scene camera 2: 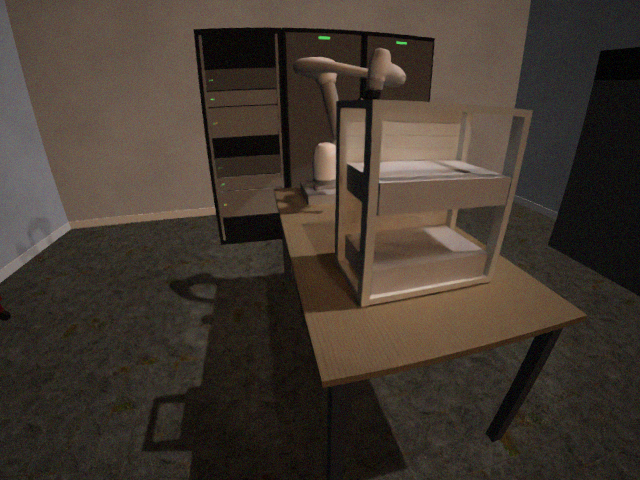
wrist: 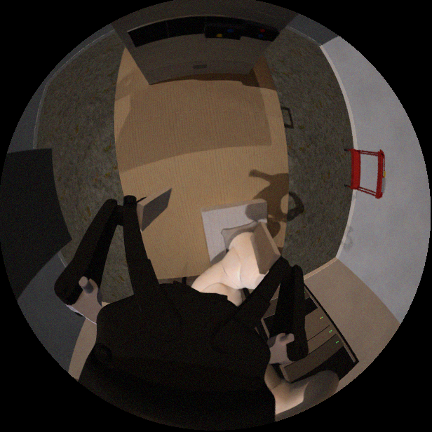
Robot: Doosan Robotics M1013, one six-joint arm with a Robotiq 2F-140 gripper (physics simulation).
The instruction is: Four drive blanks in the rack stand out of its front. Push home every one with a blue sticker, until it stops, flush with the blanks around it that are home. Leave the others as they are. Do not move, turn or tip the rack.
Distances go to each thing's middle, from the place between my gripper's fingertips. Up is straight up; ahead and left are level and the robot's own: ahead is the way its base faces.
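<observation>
There's the rack (scene camera 2: 399,182), and it's 680 mm ahead of my hand, 100 mm to the right of it and 140 mm below it.
</observation>
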